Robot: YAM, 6 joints.
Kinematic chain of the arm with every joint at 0, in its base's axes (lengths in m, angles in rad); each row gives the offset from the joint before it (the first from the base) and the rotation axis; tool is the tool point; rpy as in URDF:
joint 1: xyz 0 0 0.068 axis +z
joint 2: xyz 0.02 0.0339 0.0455 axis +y
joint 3: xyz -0.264 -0.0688 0 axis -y
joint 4: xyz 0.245 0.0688 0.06 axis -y
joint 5: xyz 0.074 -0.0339 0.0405 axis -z
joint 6: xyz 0.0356 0 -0.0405 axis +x
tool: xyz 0 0 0 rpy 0 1.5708 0
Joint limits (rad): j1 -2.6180..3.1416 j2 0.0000..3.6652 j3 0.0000..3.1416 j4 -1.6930..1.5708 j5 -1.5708..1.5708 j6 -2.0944..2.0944
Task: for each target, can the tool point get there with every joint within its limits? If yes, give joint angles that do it. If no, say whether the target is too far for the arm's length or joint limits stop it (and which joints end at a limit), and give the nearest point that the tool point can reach.
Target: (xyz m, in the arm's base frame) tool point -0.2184 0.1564 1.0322
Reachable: no: too far | nearest point -0.1492 0.1068 0.7176 | short by 0.326 m
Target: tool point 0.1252 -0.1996 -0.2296
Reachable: yes | joints -0.8819 3.3167 1.6395 -0.9318 1.0156 0.5583
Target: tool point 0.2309 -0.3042 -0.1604
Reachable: yes | joints -0.9249 2.9019 1.2478 0.7308 -0.0358 -0.0493
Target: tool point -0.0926 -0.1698 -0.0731
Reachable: yes | joints -2.1453 2.4420 0.5964 0.0825 -0.4201 -1.4609
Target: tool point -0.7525 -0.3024 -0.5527
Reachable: no: too far | nearest point -0.4447 -0.2465 -0.2688 | short by 0.422 m
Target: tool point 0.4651 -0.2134 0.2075
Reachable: yes | joints -0.3845 2.2556 1.8408 -0.3063 0.7145 0.3405
